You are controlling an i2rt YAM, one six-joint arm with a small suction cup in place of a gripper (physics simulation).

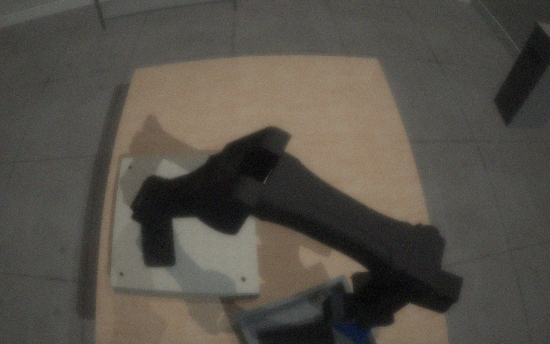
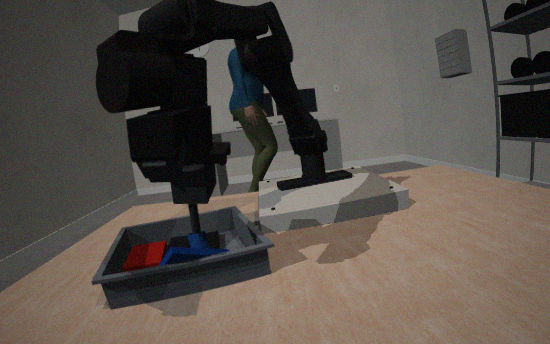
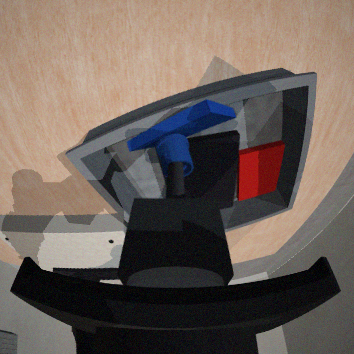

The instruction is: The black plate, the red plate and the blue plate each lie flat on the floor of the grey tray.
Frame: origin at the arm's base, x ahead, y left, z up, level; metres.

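Seen in the pictures: hand, tool point: [image 2: 199,250] [image 3: 174,148]; arm's base, link origin: [image 1: 157,222] [image 2: 314,181] [image 3: 87,272].
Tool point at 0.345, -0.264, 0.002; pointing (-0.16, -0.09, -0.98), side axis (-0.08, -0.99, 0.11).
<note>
Offsets run from my tool point to a thing's middle, as dx, dy, dz.
The grey tray @[-0.064, -0.043, -0.021] [image 2: 205,269] [image 3: 197,93] [image 1: 294,300] stands on the wooden table. The red plate @[-0.089, -0.124, -0.038] [image 2: 144,255] [image 3: 260,170] lies flat on the tray floor at one end. The black plate @[-0.088, -0.034, -0.038] [image 2: 179,241] [image 3: 214,165] lies beside it in the middle. The blue plate @[+0.017, -0.008, -0.007] [image 2: 192,253] [image 3: 186,123] is tilted, resting partly over the black plate towards the tray's long wall. My suction cup [image 2: 198,239] [image 3: 174,156], with a blue tip, hangs inside the tray with its tip at the blue plate. Suction is off.
The arm's white base slab [image 1: 205,259] [image 2: 325,199] [image 3: 77,246] stands close beside the tray. A person [image 2: 250,102] stands by a desk at the far wall. The table edge [image 1: 396,112] runs along the far and right sides.
</note>
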